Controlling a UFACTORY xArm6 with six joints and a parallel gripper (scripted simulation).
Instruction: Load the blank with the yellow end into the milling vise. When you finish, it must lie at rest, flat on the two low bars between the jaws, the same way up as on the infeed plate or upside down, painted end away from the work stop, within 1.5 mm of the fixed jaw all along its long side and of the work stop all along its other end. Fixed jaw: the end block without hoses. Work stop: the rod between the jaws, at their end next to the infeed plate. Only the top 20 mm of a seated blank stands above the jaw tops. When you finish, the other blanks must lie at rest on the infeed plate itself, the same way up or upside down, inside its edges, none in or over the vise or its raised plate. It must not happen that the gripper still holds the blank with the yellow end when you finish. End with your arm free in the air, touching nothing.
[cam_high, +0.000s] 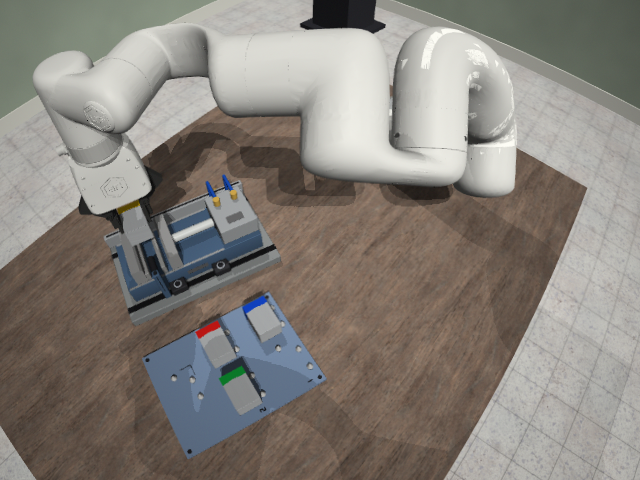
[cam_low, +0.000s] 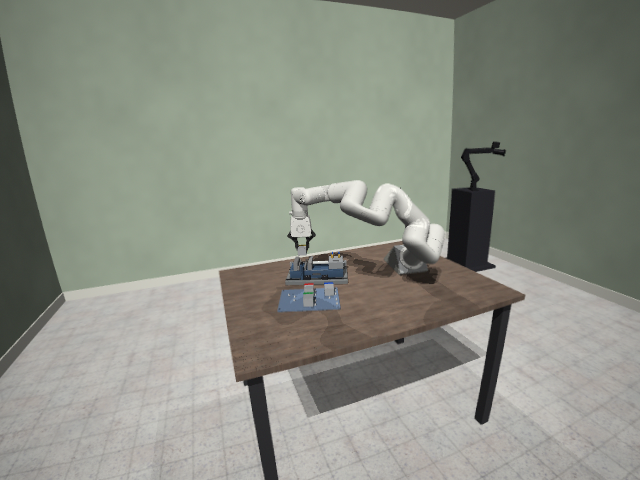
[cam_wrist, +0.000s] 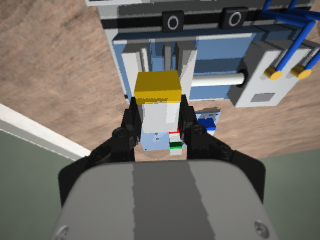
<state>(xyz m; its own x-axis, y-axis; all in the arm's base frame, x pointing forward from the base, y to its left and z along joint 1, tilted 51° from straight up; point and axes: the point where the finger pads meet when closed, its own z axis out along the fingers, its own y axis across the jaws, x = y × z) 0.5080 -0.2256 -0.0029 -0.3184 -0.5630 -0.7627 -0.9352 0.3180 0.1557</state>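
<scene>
The yellow-ended blank is 2 cm below my hand. Also, from my hand: screw rod: 8 cm behind, 4 cm to the left, 9 cm below; then vise: 6 cm behind, 3 cm to the left, 13 cm below; then black work stop: 2 cm ahead, 5 cm to the left, 8 cm below.
</scene>
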